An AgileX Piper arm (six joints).
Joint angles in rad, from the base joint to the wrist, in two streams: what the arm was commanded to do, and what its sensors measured. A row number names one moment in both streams.
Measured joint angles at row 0:
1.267 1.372 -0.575 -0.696 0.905 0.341
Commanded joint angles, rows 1 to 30:
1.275 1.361 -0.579 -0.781 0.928 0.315
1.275 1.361 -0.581 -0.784 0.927 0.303
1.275 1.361 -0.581 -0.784 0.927 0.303
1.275 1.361 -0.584 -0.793 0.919 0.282
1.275 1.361 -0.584 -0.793 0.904 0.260
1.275 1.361 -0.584 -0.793 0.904 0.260
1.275 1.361 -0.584 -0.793 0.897 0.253
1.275 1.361 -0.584 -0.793 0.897 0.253
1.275 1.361 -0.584 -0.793 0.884 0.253
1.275 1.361 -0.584 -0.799 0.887 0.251
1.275 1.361 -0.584 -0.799 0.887 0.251
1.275 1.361 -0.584 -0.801 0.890 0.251
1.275 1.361 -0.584 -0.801 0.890 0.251
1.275 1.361 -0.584 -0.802 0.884 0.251
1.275 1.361 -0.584 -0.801 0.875 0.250
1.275 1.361 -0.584 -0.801 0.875 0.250
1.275 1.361 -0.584 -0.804 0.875 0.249
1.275 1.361 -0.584 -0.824 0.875 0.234
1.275 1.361 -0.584 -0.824 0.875 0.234
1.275 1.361 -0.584 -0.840 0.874 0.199
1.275 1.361 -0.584 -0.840 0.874 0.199
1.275 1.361 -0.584 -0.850 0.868 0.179
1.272 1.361 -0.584 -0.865 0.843 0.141
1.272 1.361 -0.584 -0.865 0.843 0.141
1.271 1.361 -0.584 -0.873 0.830 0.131
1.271 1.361 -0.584 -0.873 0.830 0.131
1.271 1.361 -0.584 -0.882 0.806 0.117
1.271 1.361 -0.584 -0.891 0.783 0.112
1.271 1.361 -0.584 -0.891 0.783 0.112
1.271 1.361 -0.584 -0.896 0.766 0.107
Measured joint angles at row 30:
1.267 1.372 -0.575 -0.828 0.777 0.125
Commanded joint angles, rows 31 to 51:
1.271 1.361 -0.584 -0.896 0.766 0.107
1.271 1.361 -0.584 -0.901 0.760 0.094
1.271 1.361 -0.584 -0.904 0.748 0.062
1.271 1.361 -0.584 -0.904 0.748 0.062
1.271 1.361 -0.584 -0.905 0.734 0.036
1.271 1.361 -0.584 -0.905 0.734 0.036
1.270 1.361 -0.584 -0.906 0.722 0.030
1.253 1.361 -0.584 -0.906 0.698 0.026
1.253 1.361 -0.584 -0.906 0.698 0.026
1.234 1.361 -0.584 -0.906 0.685 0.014
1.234 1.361 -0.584 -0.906 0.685 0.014
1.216 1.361 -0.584 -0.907 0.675 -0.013
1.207 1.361 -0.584 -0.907 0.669 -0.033
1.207 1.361 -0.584 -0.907 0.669 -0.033
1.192 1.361 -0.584 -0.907 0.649 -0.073
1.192 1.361 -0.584 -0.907 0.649 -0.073
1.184 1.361 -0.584 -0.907 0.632 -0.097
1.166 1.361 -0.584 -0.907 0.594 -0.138
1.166 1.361 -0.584 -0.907 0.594 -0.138
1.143 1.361 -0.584 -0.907 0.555 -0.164
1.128 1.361 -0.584 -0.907 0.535 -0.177
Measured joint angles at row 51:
1.160 1.372 -0.575 -0.849 0.600 -0.123
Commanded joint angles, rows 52 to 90:
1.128 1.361 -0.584 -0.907 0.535 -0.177
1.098 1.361 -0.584 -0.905 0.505 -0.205
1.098 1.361 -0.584 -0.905 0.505 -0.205
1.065 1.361 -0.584 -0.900 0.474 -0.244
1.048 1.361 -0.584 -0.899 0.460 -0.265
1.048 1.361 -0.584 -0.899 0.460 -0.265
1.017 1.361 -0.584 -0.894 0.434 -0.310
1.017 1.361 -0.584 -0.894 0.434 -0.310
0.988 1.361 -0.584 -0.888 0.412 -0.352
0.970 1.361 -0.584 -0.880 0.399 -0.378
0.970 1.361 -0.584 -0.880 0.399 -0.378
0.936 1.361 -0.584 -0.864 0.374 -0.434
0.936 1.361 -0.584 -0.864 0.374 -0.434
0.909 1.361 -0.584 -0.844 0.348 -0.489
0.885 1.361 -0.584 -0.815 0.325 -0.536
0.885 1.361 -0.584 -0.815 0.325 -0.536
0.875 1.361 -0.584 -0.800 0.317 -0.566
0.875 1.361 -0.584 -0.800 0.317 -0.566
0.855 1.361 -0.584 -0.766 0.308 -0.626
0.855 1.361 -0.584 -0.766 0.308 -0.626
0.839 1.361 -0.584 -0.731 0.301 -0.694
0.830 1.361 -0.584 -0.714 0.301 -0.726
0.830 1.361 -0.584 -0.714 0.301 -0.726
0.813 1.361 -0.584 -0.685 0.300 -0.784
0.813 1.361 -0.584 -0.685 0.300 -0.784
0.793 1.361 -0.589 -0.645 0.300 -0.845
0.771 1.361 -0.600 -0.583 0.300 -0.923
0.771 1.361 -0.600 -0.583 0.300 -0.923
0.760 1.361 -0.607 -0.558 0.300 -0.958
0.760 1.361 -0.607 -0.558 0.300 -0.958
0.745 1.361 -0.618 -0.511 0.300 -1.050
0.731 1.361 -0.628 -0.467 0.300 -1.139
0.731 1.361 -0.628 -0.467 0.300 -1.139
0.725 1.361 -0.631 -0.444 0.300 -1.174
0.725 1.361 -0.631 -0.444 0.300 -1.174
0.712 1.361 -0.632 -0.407 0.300 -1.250
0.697 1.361 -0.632 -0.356 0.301 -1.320
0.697 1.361 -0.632 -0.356 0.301 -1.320
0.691 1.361 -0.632 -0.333 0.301 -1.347
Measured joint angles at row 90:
0.712 1.373 -0.613 -0.394 0.344 -1.247
